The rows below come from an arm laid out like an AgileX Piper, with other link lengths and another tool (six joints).
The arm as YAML. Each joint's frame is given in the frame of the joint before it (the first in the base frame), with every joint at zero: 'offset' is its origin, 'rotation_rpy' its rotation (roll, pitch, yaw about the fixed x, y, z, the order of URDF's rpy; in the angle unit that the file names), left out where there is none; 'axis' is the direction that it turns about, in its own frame. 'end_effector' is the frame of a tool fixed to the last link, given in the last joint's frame.
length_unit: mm
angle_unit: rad
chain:
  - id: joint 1
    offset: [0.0, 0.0, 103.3]
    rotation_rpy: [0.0, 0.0, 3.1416]
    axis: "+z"
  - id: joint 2
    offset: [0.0, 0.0, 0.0]
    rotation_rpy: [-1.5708, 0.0, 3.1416]
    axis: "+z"
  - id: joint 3
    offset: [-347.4, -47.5, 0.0]
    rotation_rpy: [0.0, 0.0, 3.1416]
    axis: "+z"
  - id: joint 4
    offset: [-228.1, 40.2, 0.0]
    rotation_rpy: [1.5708, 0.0, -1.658]
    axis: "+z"
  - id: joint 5
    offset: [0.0, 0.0, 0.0]
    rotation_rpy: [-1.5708, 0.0, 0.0]
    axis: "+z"
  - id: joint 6
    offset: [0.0, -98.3, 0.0]
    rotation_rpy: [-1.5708, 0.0, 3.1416]
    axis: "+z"
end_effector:
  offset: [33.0, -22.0, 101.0]
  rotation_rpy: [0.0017, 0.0, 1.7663]
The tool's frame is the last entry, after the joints.
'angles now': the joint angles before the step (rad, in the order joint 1, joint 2, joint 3, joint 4, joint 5, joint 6). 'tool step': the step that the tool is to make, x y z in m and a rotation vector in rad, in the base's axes. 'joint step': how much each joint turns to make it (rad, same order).
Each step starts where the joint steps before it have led.
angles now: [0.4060 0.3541 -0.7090 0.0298 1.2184 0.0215]
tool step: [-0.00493 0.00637 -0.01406 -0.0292 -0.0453 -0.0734]
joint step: [-0.2134 -0.0593 0.0577 0.0784 -0.0232 -0.1563]
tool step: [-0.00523 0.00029 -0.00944 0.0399 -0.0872 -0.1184]
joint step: [-0.1391 -0.1104 0.0608 0.0395 -0.0408 -0.0115]
